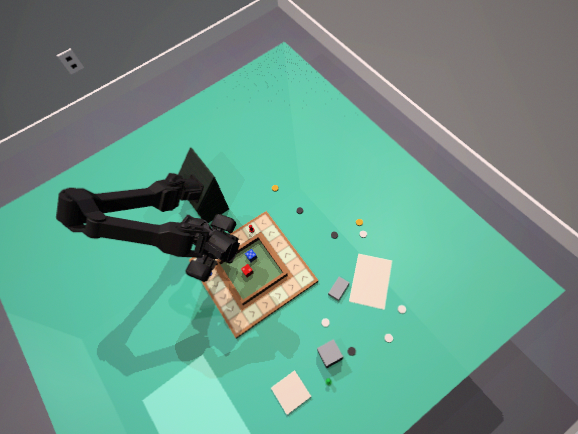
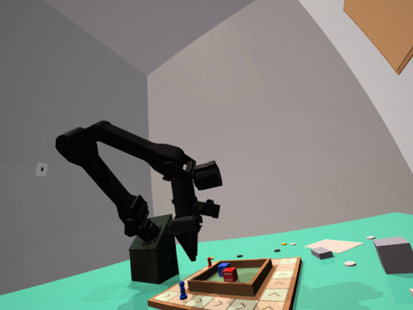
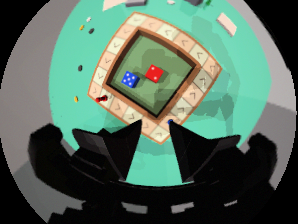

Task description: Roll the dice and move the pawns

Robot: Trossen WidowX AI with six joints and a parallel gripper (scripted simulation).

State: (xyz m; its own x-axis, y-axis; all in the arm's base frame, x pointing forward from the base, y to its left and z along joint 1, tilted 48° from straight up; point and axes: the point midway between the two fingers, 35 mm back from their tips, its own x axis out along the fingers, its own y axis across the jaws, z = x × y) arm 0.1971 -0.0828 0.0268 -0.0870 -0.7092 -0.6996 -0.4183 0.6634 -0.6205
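Right now my gripper tip is 5 cm to the left of the blue pawn, 5 cm above it and 1 cm past it. Also, from my gripper tip: green piece 45 cm ahead, 6 cm below, 1 cm to the left; green tray floor 7 cm below, 7 cm ahead, 5 cm to the left; red pawn 13 cm to the left, 5 cm below, 3 cm behind.
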